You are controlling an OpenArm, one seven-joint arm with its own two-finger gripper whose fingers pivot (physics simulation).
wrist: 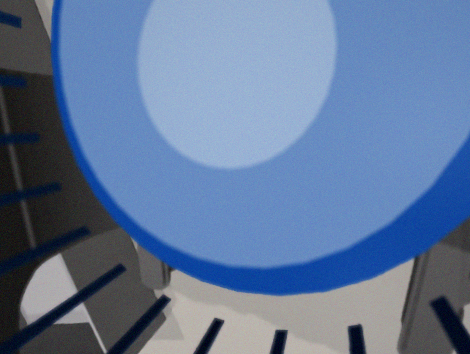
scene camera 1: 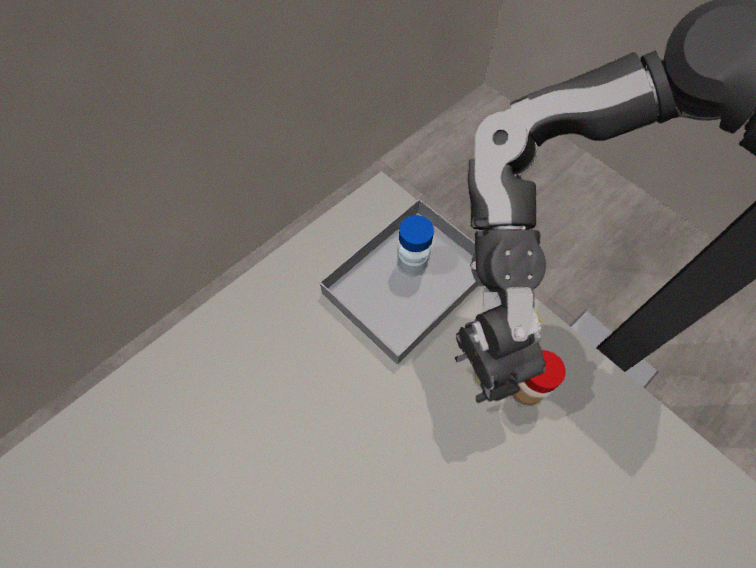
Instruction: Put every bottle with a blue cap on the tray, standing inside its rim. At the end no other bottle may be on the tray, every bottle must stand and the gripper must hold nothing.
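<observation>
One blue-capped bottle [scene camera 1: 414, 244] stands upright inside the tray [scene camera 1: 360, 323], near its back corner. My gripper [scene camera 1: 474, 377] [wrist: 279, 198] is low over the table, just outside the tray's near side. It is shut on a second blue-capped bottle [wrist: 250, 215], whose cap fills most of the wrist view. In the scene view this bottle is almost fully hidden by the gripper; a small pale yellowish part shows. The finger pads' contact with its body is hidden under the cap. A red-capped bottle [scene camera 1: 545, 371] stands right beside the gripper.
A sliver of a yellow cap [scene camera 1: 538, 316] shows behind the wrist; the rest of that bottle is hidden. The arm passes over the tray's right corner. The table's edge runs close behind the red-capped bottle, with a dark post beyond it.
</observation>
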